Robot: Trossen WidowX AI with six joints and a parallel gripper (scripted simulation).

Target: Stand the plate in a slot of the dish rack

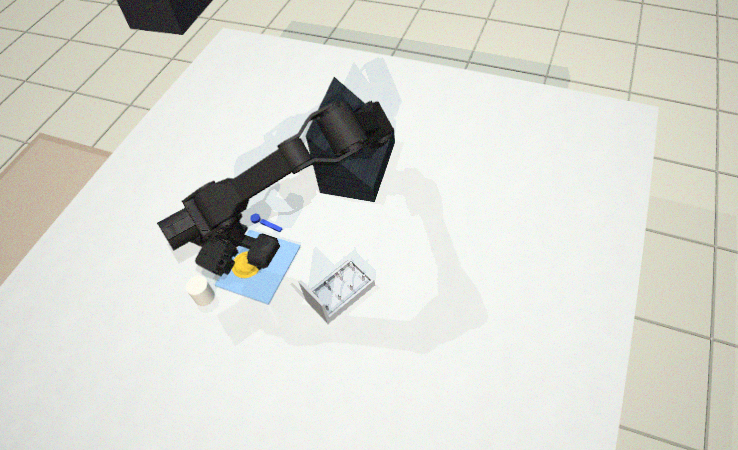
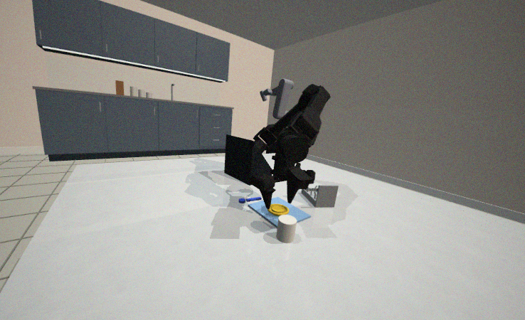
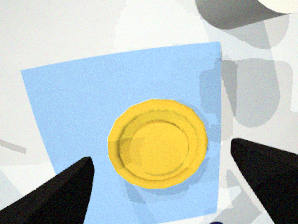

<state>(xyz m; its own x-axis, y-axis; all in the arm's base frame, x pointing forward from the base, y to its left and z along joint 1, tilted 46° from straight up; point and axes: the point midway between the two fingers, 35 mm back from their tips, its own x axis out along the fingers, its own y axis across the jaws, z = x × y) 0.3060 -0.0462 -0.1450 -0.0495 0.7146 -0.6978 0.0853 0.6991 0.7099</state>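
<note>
Now: gripper tip 2 cm above the yellow plate. Also, from my gripper tip: light blue mat: 2 cm behind, 2 cm to the left, 3 cm below; then blue spoon: 12 cm behind, 2 cm to the right, 3 cm below; then cream cup: 8 cm ahead, 6 cm to the right, 1 cm below.
</note>
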